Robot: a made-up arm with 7 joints. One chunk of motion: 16 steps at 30 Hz.
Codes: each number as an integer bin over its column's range. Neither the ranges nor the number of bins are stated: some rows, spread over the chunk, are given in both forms.
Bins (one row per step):
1: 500 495 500 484 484 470
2: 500 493 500 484 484 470
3: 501 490 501 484 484 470
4: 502 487 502 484 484 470
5: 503 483 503 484 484 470
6: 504 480 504 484 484 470
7: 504 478 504 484 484 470
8: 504 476 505 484 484 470
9: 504 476 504 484 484 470
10: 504 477 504 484 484 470
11: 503 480 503 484 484 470
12: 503 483 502 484 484 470
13: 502 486 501 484 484 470
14: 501 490 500 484 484 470
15: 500 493 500 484 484 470
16: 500 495 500 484 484 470
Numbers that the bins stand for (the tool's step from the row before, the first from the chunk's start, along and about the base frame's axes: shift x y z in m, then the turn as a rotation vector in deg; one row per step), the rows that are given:
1: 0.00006 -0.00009 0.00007 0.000 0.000 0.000
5: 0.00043 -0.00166 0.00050 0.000 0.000 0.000
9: 0.00056 -0.00258 0.00065 0.000 0.000 0.000
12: 0.00043 -0.00166 0.00036 0.000 0.000 0.000
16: 0.00006 -0.00009 0.00007 0.000 0.000 0.000
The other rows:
2: 0.00006 -0.00035 0.00007 0.000 0.000 0.000
3: 0.00019 -0.00075 0.00022 0.000 0.000 0.000
4: 0.00031 -0.00114 0.00036 0.000 0.000 0.000
6: 0.00056 -0.00206 0.00065 0.000 0.000 0.000
7: 0.00056 -0.00232 0.00065 0.000 0.000 0.000
8: 0.00056 -0.00258 0.00079 0.000 0.000 0.000
10: 0.00056 -0.00245 0.00065 0.000 0.000 0.000
11: 0.00043 -0.00206 0.00050 0.000 0.000 0.000
13: 0.00031 -0.00127 0.00022 0.000 0.000 0.000
14: 0.00019 -0.00075 0.00007 0.000 0.000 0.000
15: 0.00006 -0.00035 0.00007 0.000 0.000 0.000

